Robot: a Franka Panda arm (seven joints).
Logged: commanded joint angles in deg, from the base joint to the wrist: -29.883, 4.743, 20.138, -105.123, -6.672, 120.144, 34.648; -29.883, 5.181, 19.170, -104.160, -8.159, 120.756, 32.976; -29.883, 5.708, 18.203, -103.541, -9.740, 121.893, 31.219; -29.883, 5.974, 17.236, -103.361, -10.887, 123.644, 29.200; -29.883, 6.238, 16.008, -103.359, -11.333, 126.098, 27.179; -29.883, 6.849, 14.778, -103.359, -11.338, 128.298, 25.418; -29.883, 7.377, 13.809, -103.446, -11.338, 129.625, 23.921; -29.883, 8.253, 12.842, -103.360, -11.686, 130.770, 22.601; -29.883, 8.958, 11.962, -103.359, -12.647, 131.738, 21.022; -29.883, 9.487, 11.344, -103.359, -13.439, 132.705, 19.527; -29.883, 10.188, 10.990, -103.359, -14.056, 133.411, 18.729; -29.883, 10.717, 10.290, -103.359, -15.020, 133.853, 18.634; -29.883, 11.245, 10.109, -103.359, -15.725, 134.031, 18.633; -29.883, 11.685, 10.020, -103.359, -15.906, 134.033, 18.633; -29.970, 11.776, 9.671, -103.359, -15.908, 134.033, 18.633; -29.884, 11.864, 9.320, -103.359, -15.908, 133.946, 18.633; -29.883, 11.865, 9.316, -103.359, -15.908, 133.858, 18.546; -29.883, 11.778, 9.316, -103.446, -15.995, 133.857, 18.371
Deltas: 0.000, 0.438, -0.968, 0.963, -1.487, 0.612, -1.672; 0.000, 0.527, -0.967, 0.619, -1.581, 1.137, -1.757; 0.000, 0.266, -0.967, 0.180, -1.147, 1.751, -2.019; 0.000, 0.264, -1.228, 0.002, -0.446, 2.454, -2.021; 0.000, 0.611, -1.230, 0.000, -0.005, 2.200, -1.761; 0.000, 0.528, -0.969, -0.087, 0.000, 1.327, -1.497; 0.000, 0.876, -0.967, 0.086, -0.348, 1.145, -1.320; 0.000, 0.705, -0.880, 0.001, -0.961, 0.968, -1.579; 0.000, 0.529, -0.618, 0.000, -0.792, 0.967, -1.495; 0.000, 0.701, -0.354, 0.000, -0.617, 0.706, -0.798; 0.000, 0.529, -0.700, 0.000, -0.964, 0.442, -0.095; 0.000, 0.528, -0.181, 0.000, -0.705, 0.178, -0.001; 0.000, 0.440, -0.089, 0.000, -0.181, 0.002, 0.000; -0.087, 0.091, -0.349, 0.000, -0.002, 0.000, 0.000; 0.086, 0.088, -0.351, 0.000, 0.000, -0.087, 0.000; 0.001, 0.001, -0.004, 0.000, 0.000, -0.088, -0.087; 0.000, -0.087, 0.000, -0.087, -0.087, -0.001, -0.175
